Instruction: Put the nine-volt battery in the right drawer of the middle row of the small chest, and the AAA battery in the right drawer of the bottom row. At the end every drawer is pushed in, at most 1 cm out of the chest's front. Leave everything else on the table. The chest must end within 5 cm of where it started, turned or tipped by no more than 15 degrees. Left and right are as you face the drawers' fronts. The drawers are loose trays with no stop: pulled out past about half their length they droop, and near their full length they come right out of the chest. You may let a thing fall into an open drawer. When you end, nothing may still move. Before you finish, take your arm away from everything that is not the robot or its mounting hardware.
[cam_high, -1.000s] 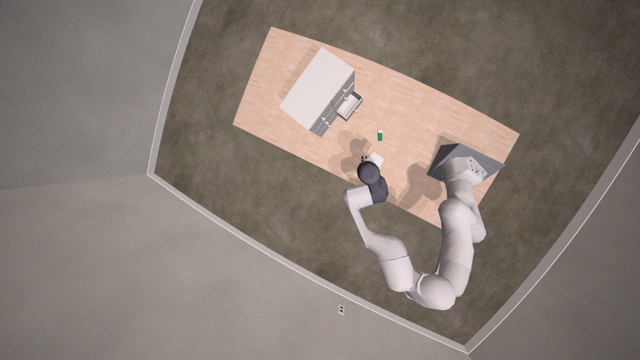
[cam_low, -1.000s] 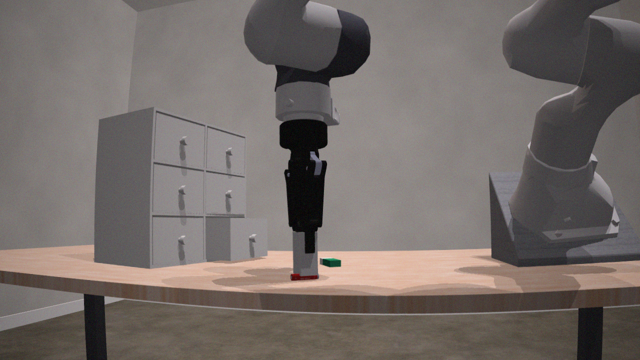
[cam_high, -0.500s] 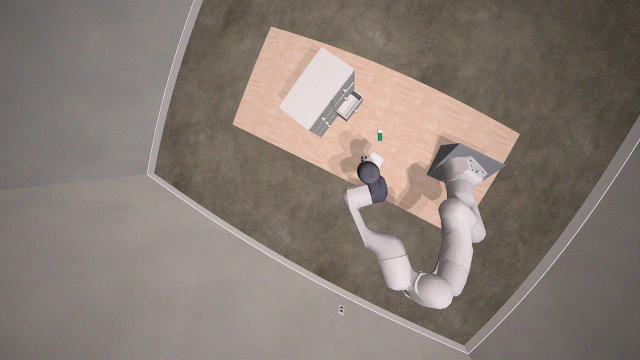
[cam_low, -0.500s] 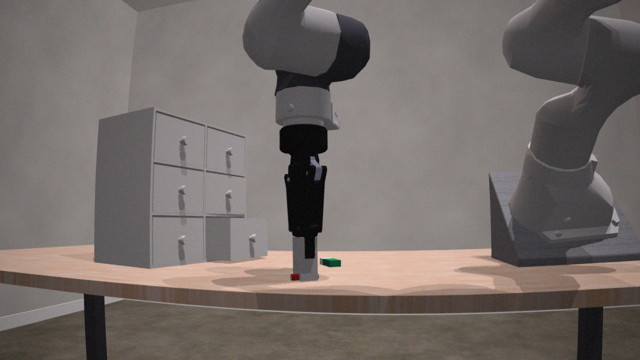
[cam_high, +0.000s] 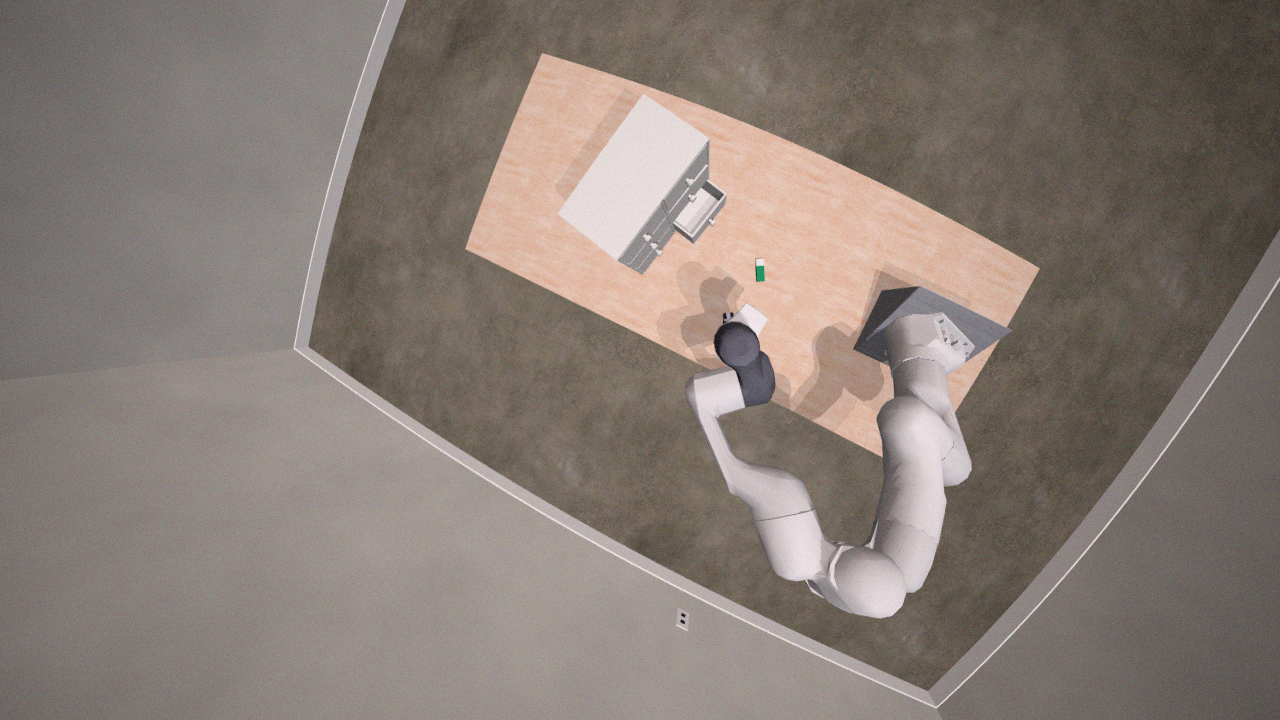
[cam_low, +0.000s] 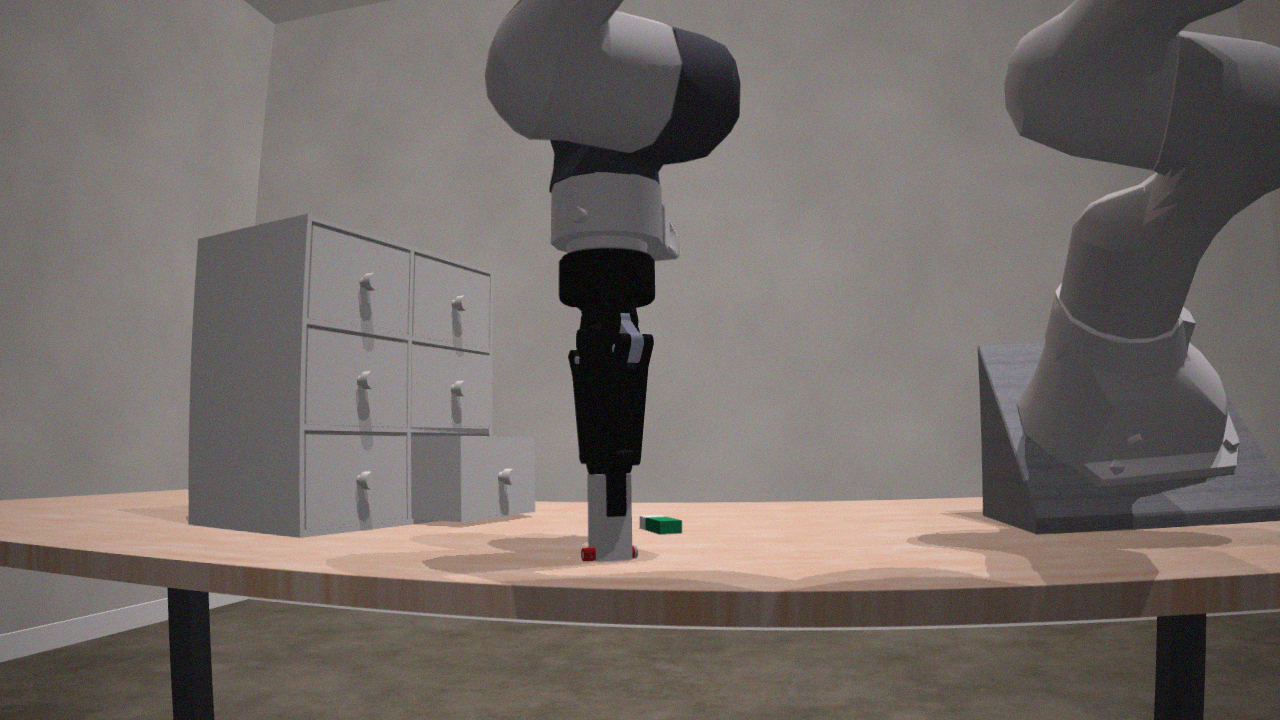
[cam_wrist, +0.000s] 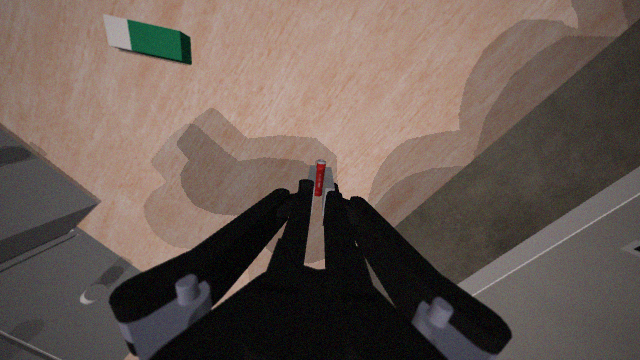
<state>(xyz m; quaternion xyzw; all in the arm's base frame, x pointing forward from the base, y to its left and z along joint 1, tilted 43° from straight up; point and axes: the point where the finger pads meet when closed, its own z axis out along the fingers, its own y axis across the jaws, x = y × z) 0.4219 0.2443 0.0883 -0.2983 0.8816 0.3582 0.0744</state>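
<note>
Right now the red AAA battery is 3 cm below my hand. The rest, counted from my hand: green nine-volt battery (36 cm ahead, 24 cm to the right, 9 cm above).
</note>
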